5 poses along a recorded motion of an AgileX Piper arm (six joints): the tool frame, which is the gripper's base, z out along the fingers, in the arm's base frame.
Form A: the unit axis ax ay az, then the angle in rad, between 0 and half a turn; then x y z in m.
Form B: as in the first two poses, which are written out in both.
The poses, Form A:
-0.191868, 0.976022, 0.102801, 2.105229, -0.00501, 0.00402, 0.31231
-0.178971, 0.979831, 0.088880, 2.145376, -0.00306, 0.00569, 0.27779
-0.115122, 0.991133, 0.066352, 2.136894, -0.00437, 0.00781, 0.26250
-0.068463, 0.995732, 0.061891, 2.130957, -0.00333, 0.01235, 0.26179
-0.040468, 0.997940, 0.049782, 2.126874, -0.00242, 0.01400, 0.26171
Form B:
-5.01, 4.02, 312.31, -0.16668, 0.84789, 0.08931, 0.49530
-3.06, 5.69, 277.79, -0.15722, 0.86077, 0.07808, 0.47776
-4.37, 7.81, 262.50, -0.10090, 0.86868, 0.05815, 0.48149
-3.33, 12.35, 261.79, -0.05991, 0.87129, 0.05416, 0.48409
-2.42, 14.00, 261.71, -0.03537, 0.87223, 0.04351, 0.48587

